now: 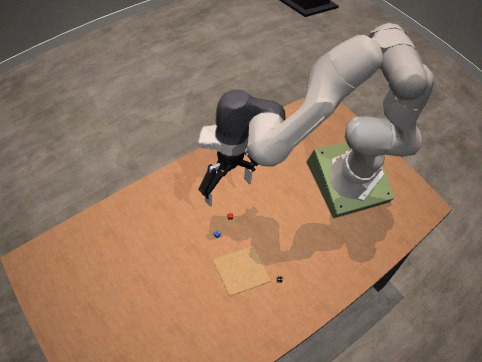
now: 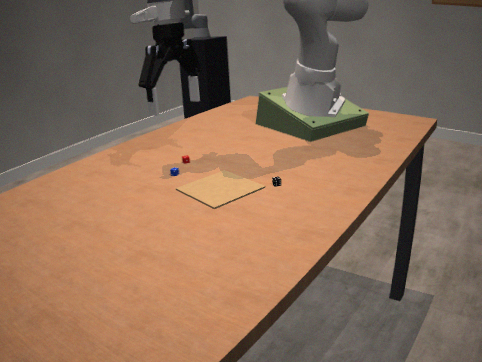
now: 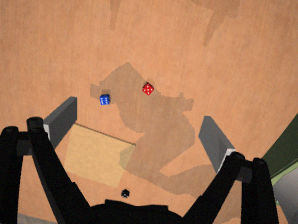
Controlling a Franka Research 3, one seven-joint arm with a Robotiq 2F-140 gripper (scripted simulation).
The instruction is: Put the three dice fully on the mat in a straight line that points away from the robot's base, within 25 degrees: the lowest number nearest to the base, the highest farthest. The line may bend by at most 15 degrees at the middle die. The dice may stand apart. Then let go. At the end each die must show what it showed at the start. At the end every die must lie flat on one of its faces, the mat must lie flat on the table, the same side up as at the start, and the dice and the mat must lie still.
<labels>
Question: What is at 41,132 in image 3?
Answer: My gripper.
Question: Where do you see a tan mat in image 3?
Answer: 90,154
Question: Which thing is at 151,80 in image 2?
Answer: My gripper.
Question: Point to a tan mat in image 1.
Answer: At 242,270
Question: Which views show the tan mat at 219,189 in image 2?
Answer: Image 1, image 2 and image 3: all of them.
</labels>
